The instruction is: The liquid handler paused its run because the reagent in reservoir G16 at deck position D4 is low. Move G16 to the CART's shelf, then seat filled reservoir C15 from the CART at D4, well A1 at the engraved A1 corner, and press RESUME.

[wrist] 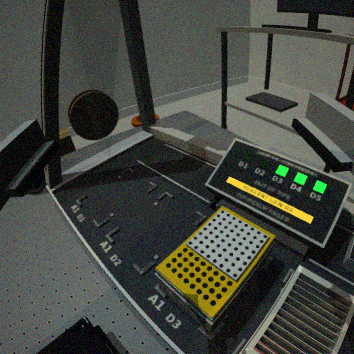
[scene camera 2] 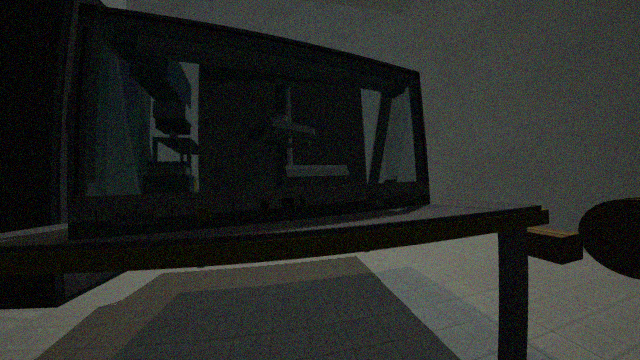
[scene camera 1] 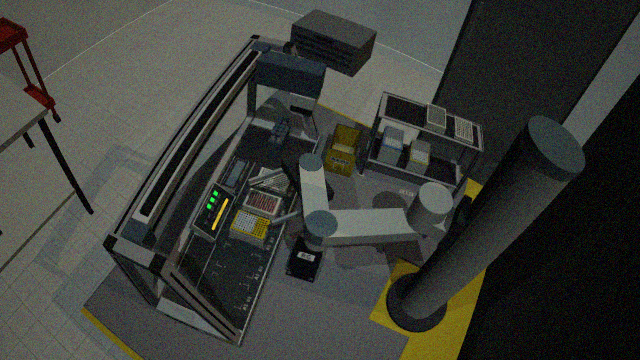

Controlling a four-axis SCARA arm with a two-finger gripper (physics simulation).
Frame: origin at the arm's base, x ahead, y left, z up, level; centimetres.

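Seen in the pictures: gripper, fingertip midpoint: [wrist: 169,115] [scene camera 2: 300,138] [scene camera 1: 259,202]; arm's base at its link origin: [scene camera 1: 416,303].
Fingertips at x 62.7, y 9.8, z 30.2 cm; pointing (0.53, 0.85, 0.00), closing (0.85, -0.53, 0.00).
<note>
Offsets run from my fingertips to a thing's top centre. "pt": to the spot under its first point.
The ribbed reservoir with reddish contents @[dz -20.0, dx +6.6, dy -12.5 cm] [scene camera 1: 262,201] [wrist: 306,320] sits in the deck position beside the yellow tip rack @[dz -16.7, dx +3.9, dy -0.4 cm] [scene camera 1: 250,225] [wrist: 215,262] at D3; its label is unreadable. My gripper [scene camera 1: 261,201] [wrist: 169,115] is open and empty, its fingers spread above the reservoir's area. The cart [scene camera 1: 401,109] stands to the right in scene camera 1. A blue-edged box @[dz -8.6, dx -24.2, dy -62.3 cm] [scene camera 1: 391,145] and a yellow-edged box @[dz -11.9, dx -36.8, dy -65.3 cm] [scene camera 1: 419,156] are on its lower shelf; which is C15 I cannot tell. The display panel @[pt dz -16.2, dx +17.5, dy +3.9 cm] [scene camera 1: 212,212] [wrist: 250,170] shows green D3, D4 and D5 lamps and a yellow reagent-low bar. RESUME cannot be made out.
A white plate @[dz -21.7, dx +9.3, dy -24.6 cm] [scene camera 1: 281,181] lies beyond the reservoir. Two plates @[dz +9.2, dx -36.8, dy -65.3 cm] [scene camera 1: 436,117] @[dz +7.5, dx -49.5, dy -68.3 cm] [scene camera 1: 464,129] lie on the cart's top. A yellow bin [scene camera 1: 342,150] stands between enclosure and cart. A black labelled box @[dz -23.4, dx -17.4, dy -3.5 cm] [scene camera 1: 304,267] lies near the arm's elbow. The enclosure frame @[pt dz -5.3, dx +18.0, dy +43.9 cm] [scene camera 2: 422,140] surrounds the deck.
</note>
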